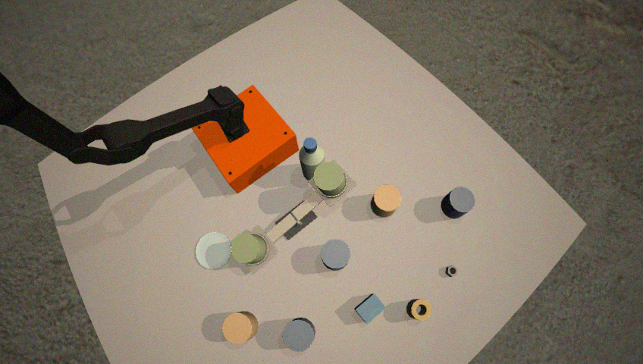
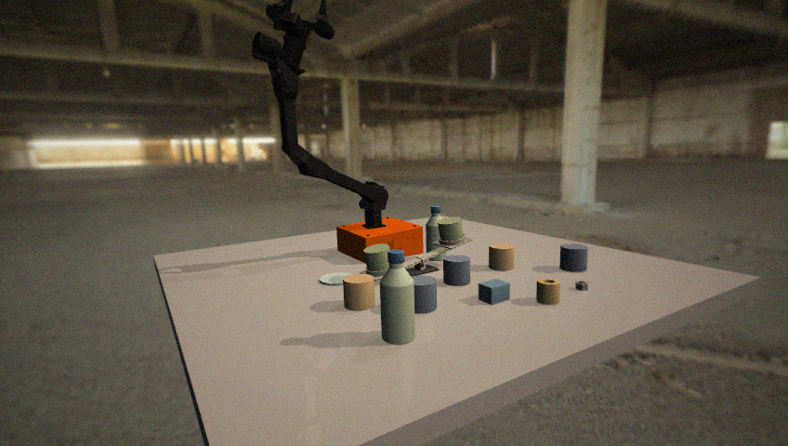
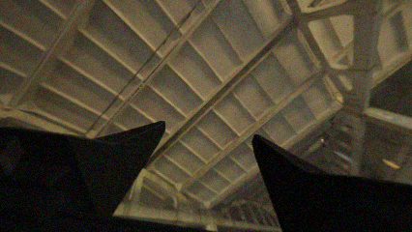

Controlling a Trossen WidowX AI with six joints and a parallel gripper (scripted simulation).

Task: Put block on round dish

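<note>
Now: gripper tip 750 mm above the pale green block, 230 mm short of it and 90 mm to the right of it. From my gripper tip the other things lie so: pale round dish (790 mm below, 170 mm ahead, 20 mm to the right); small nut (780 mm below, 550 mm ahead, 490 mm to the left).
</note>
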